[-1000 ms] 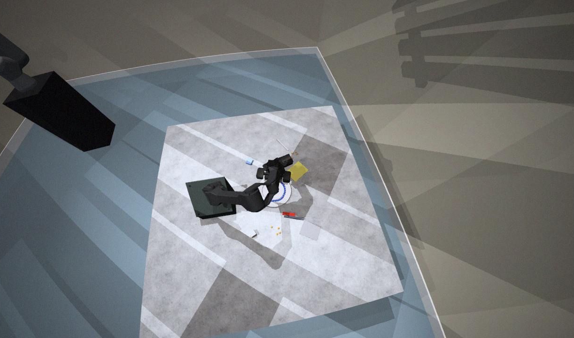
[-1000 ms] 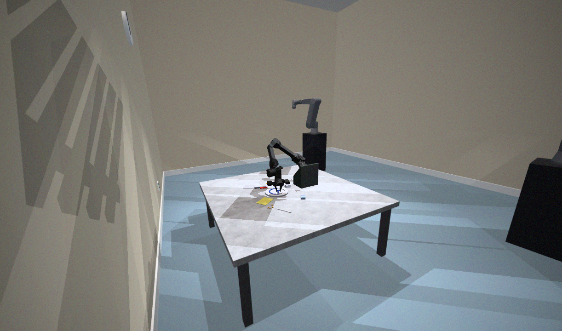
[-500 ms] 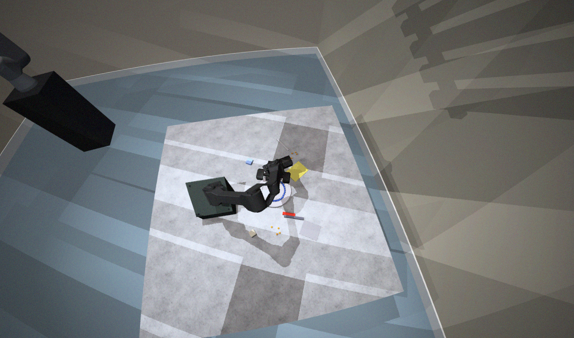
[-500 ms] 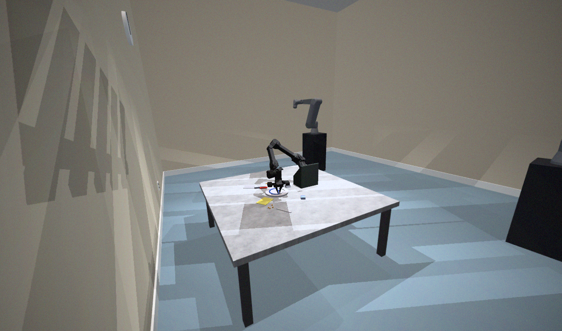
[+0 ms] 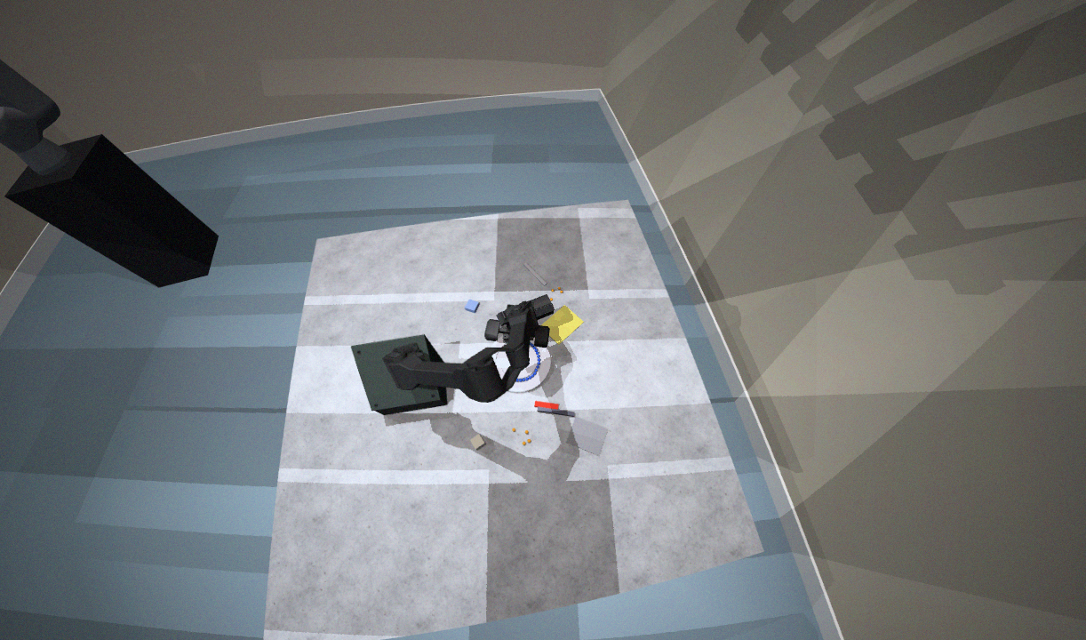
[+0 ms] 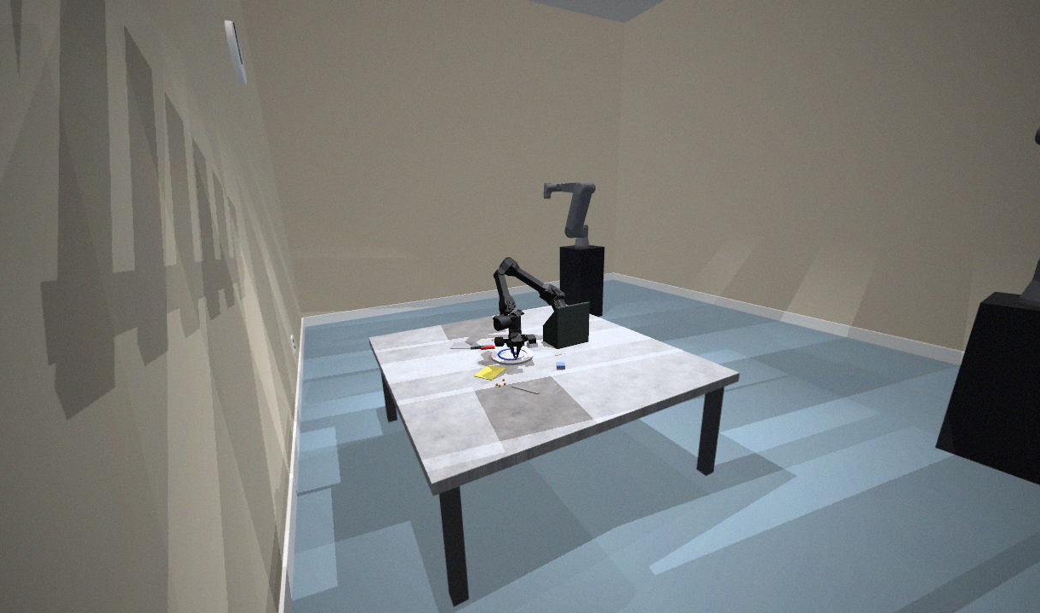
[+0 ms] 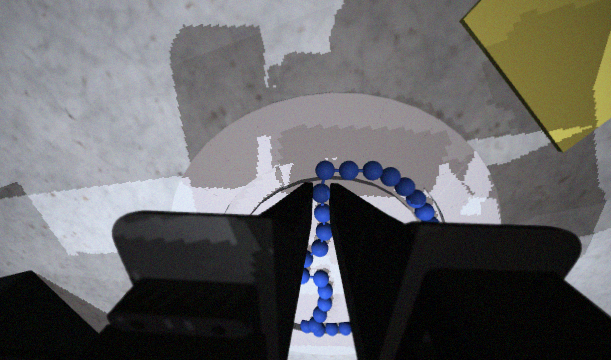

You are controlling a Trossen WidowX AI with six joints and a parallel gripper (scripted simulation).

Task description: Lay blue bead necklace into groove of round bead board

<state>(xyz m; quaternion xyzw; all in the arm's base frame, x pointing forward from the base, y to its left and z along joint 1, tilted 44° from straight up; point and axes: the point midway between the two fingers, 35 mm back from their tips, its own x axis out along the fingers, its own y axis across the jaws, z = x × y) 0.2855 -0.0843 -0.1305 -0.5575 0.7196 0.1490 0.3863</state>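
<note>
The round white bead board is 50 mm to the right of my gripper tip, 10 mm below it and 10 mm behind it. Also, from my gripper tip: blue block 180 mm to the left, 120 mm behind, 10 mm below; yellow sheet 160 mm ahead, 40 mm to the left, 10 mm below; grey tool 220 mm to the right, 40 mm ahead, 10 mm below.
</note>
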